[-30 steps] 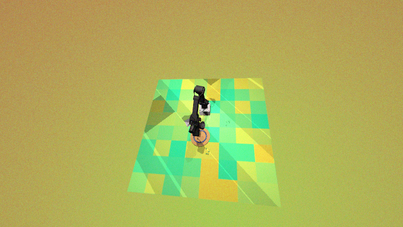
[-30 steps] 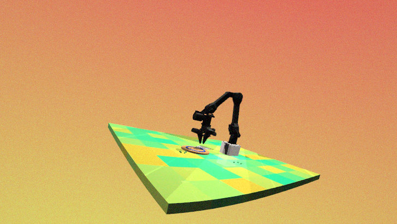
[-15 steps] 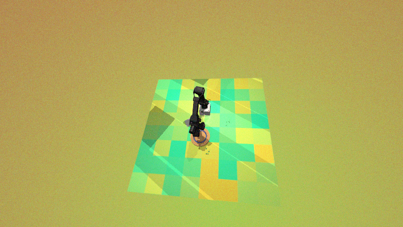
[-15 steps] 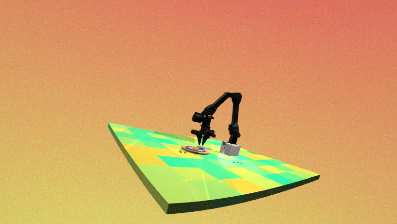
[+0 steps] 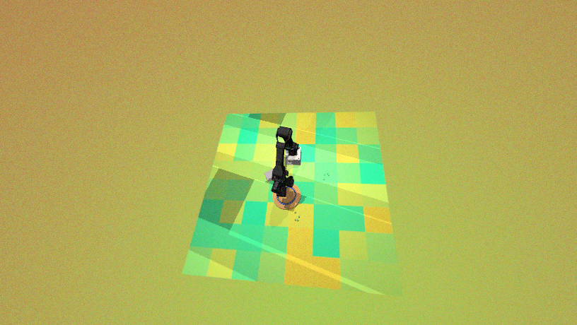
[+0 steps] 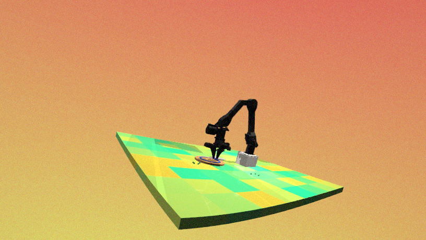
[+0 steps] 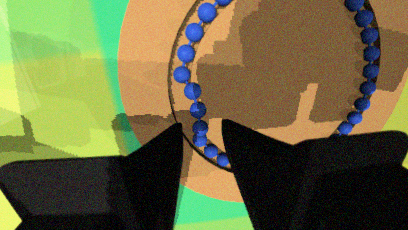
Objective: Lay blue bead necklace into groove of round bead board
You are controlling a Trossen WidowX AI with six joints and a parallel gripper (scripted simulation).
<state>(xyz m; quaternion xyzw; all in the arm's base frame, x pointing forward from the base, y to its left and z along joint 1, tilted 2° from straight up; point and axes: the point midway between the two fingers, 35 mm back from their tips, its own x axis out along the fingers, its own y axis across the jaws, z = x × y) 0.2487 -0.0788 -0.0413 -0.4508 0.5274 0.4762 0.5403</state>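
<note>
Now: gripper tip 6 cm short of the round bead board, 1 cm to the right of it and 1 cm above it. From my gripper tip the other things lie so: flat grey piece: 12 cm behind, 9 cm to the right, 2 cm below.
</note>
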